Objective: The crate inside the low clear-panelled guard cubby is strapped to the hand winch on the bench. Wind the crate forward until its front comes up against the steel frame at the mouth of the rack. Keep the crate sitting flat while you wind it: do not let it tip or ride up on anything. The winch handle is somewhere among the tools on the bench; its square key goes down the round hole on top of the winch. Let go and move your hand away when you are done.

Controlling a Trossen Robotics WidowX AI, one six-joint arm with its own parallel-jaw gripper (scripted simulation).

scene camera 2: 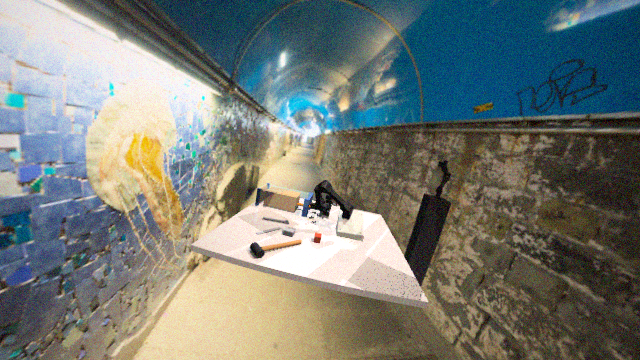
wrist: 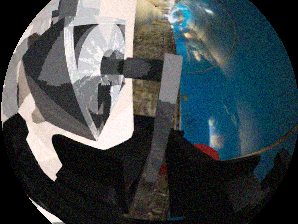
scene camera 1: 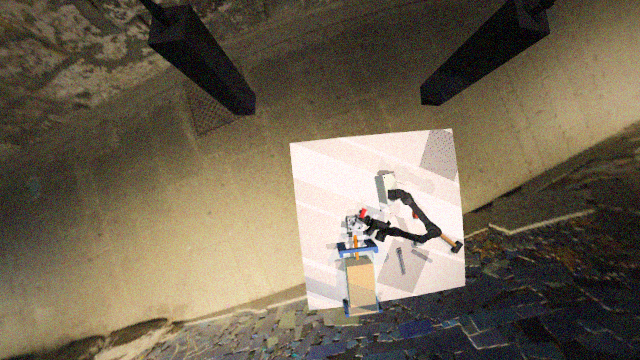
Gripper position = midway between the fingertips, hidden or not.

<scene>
In view: the gripper (wrist: 159, 131) and a hand winch (wrist: 63, 74).
</scene>
